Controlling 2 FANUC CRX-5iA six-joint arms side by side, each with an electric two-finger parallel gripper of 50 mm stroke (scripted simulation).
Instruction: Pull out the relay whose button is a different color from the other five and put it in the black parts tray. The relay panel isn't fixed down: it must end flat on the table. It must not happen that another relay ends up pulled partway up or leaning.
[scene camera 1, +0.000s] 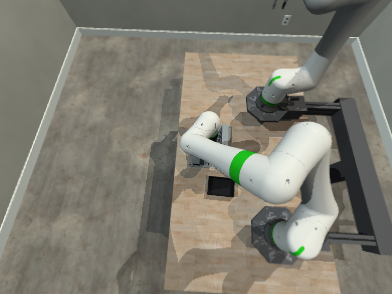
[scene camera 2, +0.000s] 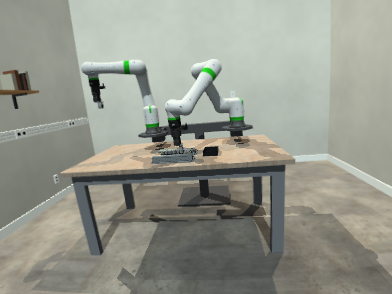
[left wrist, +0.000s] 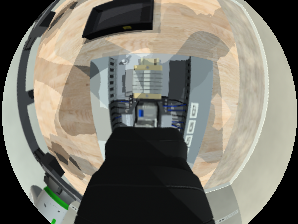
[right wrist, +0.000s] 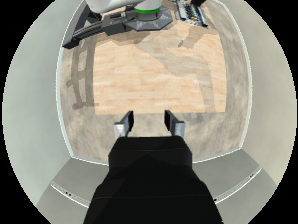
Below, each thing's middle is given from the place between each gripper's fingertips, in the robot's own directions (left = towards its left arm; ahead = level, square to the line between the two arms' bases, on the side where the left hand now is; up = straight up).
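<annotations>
Relay panel (left wrist: 111, 79): 4 cm below my left hand, 6 cm to the right of it.
My right hand is 42 cm above the relay panel, 73 cm to the right of it and 34 cm short of it.
</annotations>
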